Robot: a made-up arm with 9 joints.
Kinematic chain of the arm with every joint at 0, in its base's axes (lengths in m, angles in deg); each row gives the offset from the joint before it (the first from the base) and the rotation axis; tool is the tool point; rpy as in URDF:
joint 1: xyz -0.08 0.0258 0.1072 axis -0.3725 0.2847 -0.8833
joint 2: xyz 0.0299 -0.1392 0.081 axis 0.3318 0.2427 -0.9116
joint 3: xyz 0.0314 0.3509 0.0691 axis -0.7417 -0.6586 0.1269
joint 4: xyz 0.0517 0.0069 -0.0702 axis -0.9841 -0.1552 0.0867
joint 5: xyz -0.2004 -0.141 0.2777 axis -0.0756 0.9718 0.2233
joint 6: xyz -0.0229 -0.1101 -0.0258 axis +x
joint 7: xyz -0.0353 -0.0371 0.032 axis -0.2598 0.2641 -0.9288
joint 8: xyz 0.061 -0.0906 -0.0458 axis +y
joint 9: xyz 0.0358 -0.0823 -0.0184 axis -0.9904 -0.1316 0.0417
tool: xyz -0.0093 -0.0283 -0.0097 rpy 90 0 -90
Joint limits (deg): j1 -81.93..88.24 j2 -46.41..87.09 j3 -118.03..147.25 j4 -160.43..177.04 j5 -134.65..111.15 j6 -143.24..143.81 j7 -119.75..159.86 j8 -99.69..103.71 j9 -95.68..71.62
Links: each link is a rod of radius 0.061 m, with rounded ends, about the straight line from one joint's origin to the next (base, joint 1, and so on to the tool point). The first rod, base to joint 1, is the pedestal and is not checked.
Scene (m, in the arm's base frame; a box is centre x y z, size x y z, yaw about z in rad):
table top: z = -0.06
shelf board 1: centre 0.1 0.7 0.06 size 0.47 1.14 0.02 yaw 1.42
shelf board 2: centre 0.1 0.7 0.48 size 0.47 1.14 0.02 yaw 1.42
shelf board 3: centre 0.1 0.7 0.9 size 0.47 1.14 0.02 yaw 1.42
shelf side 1: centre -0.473 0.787 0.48 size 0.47 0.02 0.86 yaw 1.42
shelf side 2: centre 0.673 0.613 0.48 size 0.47 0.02 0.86 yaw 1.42
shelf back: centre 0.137 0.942 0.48 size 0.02 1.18 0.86 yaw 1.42
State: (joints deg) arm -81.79 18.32 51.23 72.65 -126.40 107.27 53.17 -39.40 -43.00
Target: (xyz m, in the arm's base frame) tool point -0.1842 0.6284 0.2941
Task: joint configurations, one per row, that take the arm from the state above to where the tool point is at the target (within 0.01 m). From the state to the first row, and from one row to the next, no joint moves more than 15 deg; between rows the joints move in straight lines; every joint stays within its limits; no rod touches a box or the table.
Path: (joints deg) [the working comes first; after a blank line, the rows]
Joints at the target: -40.52 25.68 52.11 106.09 -134.65 97.44 27.69 -44.11 -38.60
Straight joint move there: touches shelf board 2.

1: -71.55 14.65 54.05 84.38 -114.62 112.05 51.78 -38.29 -42.10
2: -61.30 10.97 56.86 96.11 -102.84 116.83 50.38 -37.17 -41.20
3: -51.06 7.30 59.68 107.84 -91.05 121.61 48.99 -36.06 -40.30
4: -47.55 13.42 57.15 107.26 -105.59 113.55 41.89 -38.74 -39.73
5: -44.03 19.55 54.63 106.67 -120.12 105.50 34.79 -41.43 -39.17
6: -40.52 25.68 52.11 106.09 -134.65 97.44 27.69 -44.11 -38.60

